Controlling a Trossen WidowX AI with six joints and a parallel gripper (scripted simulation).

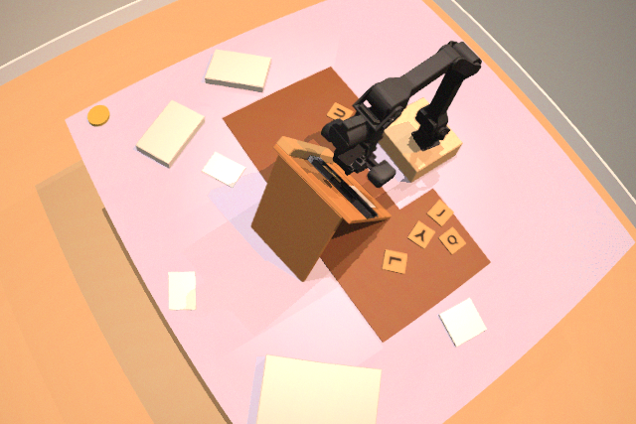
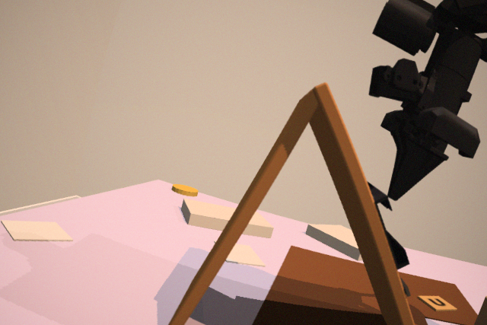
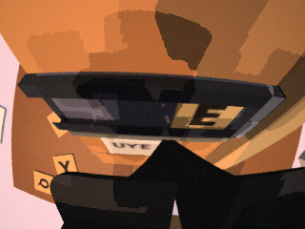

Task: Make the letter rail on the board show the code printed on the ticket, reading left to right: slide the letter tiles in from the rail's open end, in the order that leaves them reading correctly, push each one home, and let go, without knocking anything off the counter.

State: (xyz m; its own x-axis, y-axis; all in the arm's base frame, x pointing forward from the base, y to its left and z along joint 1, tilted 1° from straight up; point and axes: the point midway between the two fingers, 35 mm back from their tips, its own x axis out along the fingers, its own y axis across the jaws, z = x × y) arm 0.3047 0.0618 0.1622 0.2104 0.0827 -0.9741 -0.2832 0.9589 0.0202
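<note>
Right now the letter tile is 30 mm to the right of my gripper tip, 30 mm ahead of it and 20 mm below it. Round my gripper tip: y tile (190 mm below, 180 mm behind, 160 mm to the left); brown mat (190 mm below, 110 mm behind, 50 mm to the right); white ticket (100 mm below, 40 mm behind, 30 mm to the left).
</note>
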